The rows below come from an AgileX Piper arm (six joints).
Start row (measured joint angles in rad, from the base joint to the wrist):
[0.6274, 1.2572, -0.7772, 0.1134, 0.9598, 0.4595]
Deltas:
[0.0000, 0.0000, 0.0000, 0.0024, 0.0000, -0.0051]
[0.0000, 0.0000, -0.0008, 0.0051, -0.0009, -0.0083]
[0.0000, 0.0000, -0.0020, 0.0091, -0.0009, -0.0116]
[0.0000, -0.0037, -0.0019, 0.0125, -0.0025, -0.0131]
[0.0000, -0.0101, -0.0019, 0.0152, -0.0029, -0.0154]
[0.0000, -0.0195, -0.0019, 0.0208, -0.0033, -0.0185]
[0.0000, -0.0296, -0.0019, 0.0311, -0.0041, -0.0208]
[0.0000, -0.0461, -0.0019, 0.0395, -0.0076, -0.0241]
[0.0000, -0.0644, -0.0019, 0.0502, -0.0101, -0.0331]
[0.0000, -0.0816, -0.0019, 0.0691, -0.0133, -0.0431]
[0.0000, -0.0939, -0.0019, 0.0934, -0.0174, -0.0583]
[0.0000, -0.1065, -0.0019, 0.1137, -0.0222, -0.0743]
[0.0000, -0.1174, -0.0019, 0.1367, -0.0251, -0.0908]
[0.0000, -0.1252, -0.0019, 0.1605, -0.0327, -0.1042]
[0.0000, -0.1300, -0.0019, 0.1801, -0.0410, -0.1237]
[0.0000, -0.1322, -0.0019, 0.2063, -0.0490, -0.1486]
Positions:
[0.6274, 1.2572, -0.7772, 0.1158, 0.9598, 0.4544]
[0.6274, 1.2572, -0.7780, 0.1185, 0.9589, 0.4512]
[0.6274, 1.2572, -0.7792, 0.1225, 0.9589, 0.4479]
[0.6274, 1.2535, -0.7791, 0.1259, 0.9573, 0.4464]
[0.6274, 1.2471, -0.7791, 0.1286, 0.9569, 0.4441]
[0.6274, 1.2377, -0.7791, 0.1342, 0.9565, 0.4410]
[0.6274, 1.2276, -0.7791, 0.1445, 0.9557, 0.4387]
[0.6274, 1.2111, -0.7791, 0.1529, 0.9522, 0.4354]
[0.6274, 1.1928, -0.7791, 0.1636, 0.9497, 0.4264]
[0.6274, 1.1756, -0.7791, 0.1825, 0.9465, 0.4164]
[0.6274, 1.1633, -0.7791, 0.2068, 0.9424, 0.4012]
[0.6274, 1.1507, -0.7791, 0.2271, 0.9376, 0.3852]
[0.6274, 1.1398, -0.7791, 0.2501, 0.9347, 0.3687]
[0.6274, 1.1320, -0.7791, 0.2739, 0.9271, 0.3553]
[0.6274, 1.1272, -0.7791, 0.2935, 0.9188, 0.3358]
[0.6274, 1.1250, -0.7791, 0.3197, 0.9108, 0.3109]

